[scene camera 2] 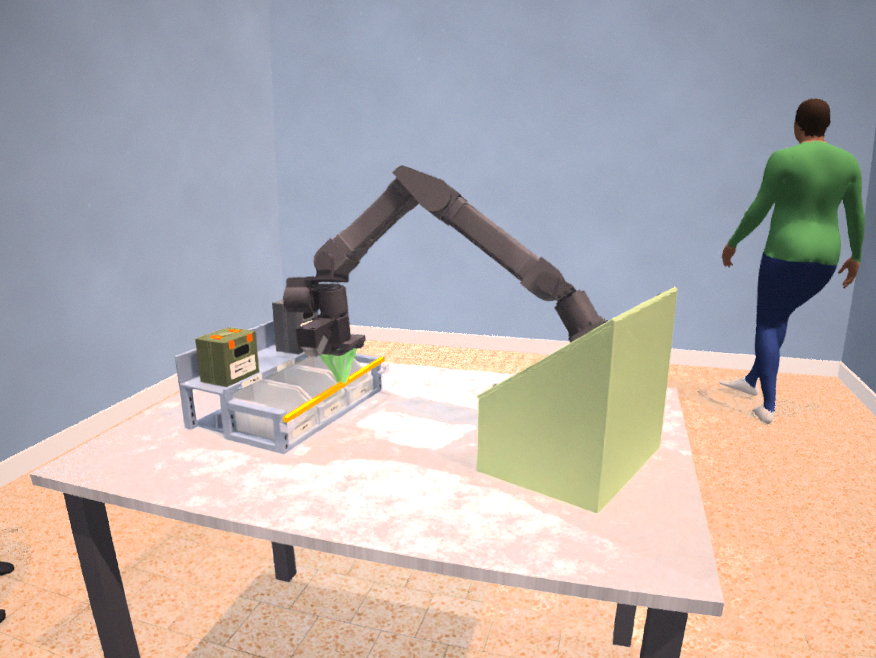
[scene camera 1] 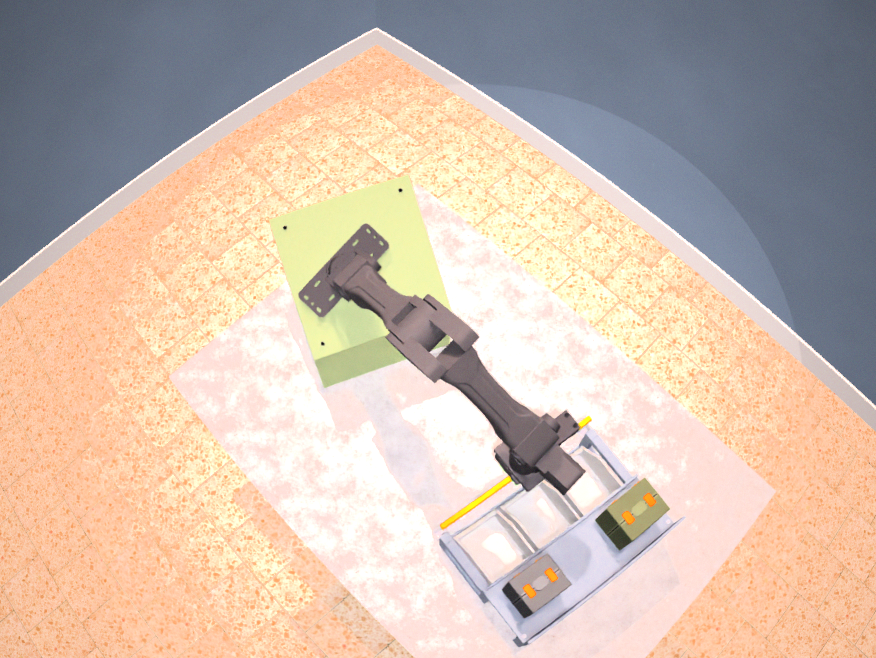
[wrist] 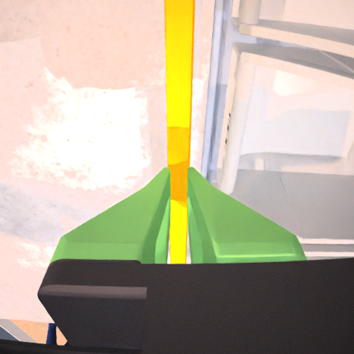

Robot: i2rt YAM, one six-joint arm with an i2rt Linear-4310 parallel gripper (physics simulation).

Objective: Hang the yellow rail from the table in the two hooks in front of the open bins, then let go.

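Places are measured from the arm's base along level axes (x ahead, y left, z up), in millimetres.
Pixels of known places: gripper, between the fingertips: (scene camera 2: 342, 382) (scene camera 1: 515, 474); arm's base, origin of its link: (scene camera 1: 343, 270).
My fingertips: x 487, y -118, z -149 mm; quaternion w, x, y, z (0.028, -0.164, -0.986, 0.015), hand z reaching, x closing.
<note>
For each thing: its middle in the pictures, then the offset to it from my fingertips.
- yellow rail, middle of its body: (scene camera 1: 519, 471) (scene camera 2: 339, 385) 3 mm down, 4 mm ahead, 10 mm left
- blue-grey rack, middle of its body: (scene camera 1: 558, 529) (scene camera 2: 289, 375) 6 mm down, 132 mm ahead, 48 mm right
- olive box, middle of its body: (scene camera 1: 632, 514) (scene camera 2: 228, 355) 64 mm up, 237 mm ahead, 31 mm left
- dark grey box, middle of its body: (scene camera 1: 535, 587) (scene camera 2: 296, 324) 76 mm up, 152 mm ahead, 184 mm right
The yellow rail (scene camera 1: 474, 503) (scene camera 2: 310, 403) (wrist: 178, 65) runs level along the front of the open bins (scene camera 1: 488, 548) (scene camera 2: 262, 405). My gripper (scene camera 2: 342, 381) (wrist: 178, 177) points down with its green fingers shut on the rail near its middle. In scene camera 2 the rail is close to the height of the rack's front top edge, its ends near the two front corners. In the wrist view a narrow strip of table shows between rail and rack. The hooks are too small to make out, so I cannot tell whether the rail touches them. In scene camera 1 the arm hides the fingers.
The blue-grey rack (scene camera 1: 584, 559) holds the bins and carries an olive box (scene camera 1: 632, 513) (scene camera 2: 226, 356) and a dark grey box (scene camera 1: 536, 584) on its rear shelf. The green slanted block (scene camera 1: 368, 205) (scene camera 2: 548, 424) stands near the arm's base. A person (scene camera 2: 810, 205) is beyond the table.
</note>
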